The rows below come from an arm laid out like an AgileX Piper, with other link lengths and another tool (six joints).
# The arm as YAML. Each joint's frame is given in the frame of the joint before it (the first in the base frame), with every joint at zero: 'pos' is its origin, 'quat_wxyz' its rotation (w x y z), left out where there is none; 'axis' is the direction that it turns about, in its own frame. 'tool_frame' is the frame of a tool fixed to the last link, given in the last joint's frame.
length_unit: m
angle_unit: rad
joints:
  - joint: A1
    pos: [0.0, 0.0, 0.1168]
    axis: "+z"
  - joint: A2
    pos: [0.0, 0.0, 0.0]
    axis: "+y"
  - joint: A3
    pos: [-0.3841, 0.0, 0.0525]
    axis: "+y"
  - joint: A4
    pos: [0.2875, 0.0, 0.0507]
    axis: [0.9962, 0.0, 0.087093]
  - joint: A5
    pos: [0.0, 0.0, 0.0]
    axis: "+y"
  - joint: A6
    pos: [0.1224, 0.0, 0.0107]
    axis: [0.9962, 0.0, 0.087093]
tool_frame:
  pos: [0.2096, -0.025, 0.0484]
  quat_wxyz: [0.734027, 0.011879, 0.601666, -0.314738]
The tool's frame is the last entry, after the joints.
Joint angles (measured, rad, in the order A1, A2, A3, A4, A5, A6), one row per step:
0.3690 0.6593 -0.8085 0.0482 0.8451 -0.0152
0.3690 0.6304 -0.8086 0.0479 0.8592 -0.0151
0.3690 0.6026 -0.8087 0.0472 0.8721 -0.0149
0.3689 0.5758 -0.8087 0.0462 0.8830 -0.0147
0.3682 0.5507 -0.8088 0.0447 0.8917 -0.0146
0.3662 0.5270 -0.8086 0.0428 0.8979 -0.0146
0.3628 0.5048 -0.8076 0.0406 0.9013 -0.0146
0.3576 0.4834 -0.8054 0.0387 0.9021 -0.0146
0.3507 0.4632 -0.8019 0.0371 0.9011 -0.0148
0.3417 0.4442 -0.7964 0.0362 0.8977 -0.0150
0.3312 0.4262 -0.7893 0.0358 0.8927 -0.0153
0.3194 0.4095 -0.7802 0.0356 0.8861 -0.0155
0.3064 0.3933 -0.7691 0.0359 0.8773 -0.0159
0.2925 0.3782 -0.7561 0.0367 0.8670 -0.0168
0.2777 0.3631 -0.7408 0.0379 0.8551 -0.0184
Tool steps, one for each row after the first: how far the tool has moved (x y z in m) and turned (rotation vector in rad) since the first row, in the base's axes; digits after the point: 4 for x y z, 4 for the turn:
-0.0077 -0.0029 0.0044 0.0050 -0.0140 0.0005
-0.0150 -0.0057 0.0086 0.0098 -0.0283 0.0008
-0.0219 -0.0085 0.0128 0.0147 -0.0435 0.0008
-0.0280 -0.0114 0.0171 0.0192 -0.0594 -0.0001
-0.0334 -0.0145 0.0214 0.0236 -0.0762 -0.0024
-0.0381 -0.0178 0.0256 0.0279 -0.0937 -0.0065
-0.0423 -0.0212 0.0296 0.0325 -0.1116 -0.0124
-0.0459 -0.0248 0.0330 0.0368 -0.1288 -0.0198
-0.0489 -0.0285 0.0356 0.0412 -0.1452 -0.0292
-0.0515 -0.0322 0.0375 0.0454 -0.1605 -0.0400
-0.0535 -0.0360 0.0384 0.0490 -0.1743 -0.0520
-0.0551 -0.0397 0.0387 0.0525 -0.1877 -0.0650
-0.0562 -0.0433 0.0381 0.0553 -0.1998 -0.0785
-0.0571 -0.0469 0.0367 0.0575 -0.2114 -0.0925

